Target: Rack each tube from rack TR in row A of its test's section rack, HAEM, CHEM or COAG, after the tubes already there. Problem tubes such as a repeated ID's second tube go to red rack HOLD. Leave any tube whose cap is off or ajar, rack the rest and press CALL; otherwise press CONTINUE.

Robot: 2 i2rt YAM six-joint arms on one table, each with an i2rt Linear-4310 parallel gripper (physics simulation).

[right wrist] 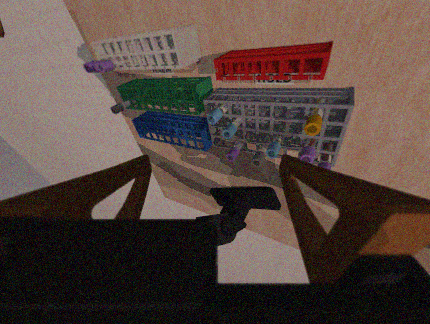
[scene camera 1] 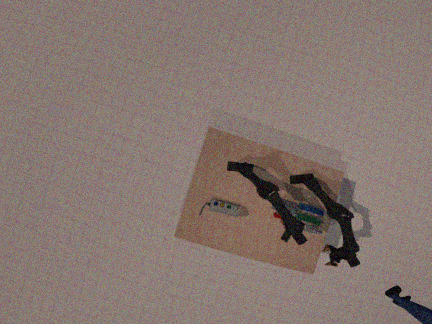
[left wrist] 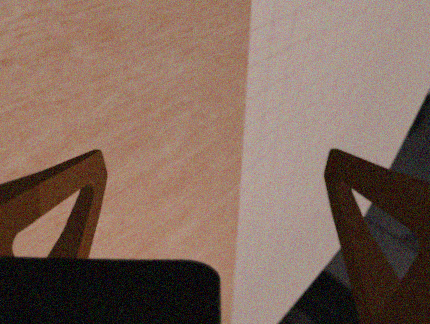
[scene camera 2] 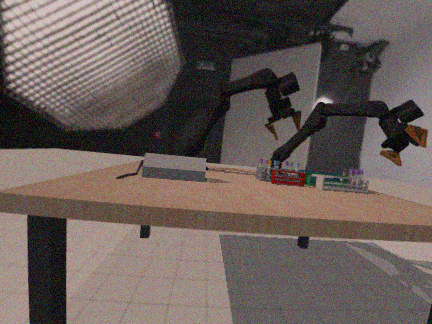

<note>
My left gripper [scene camera 2: 411, 156] is open, holding nothing. My right gripper [right wrist: 215, 162] is open, holding nothing.
My left gripper is seen too in the left wrist view [left wrist: 215, 161].
</note>
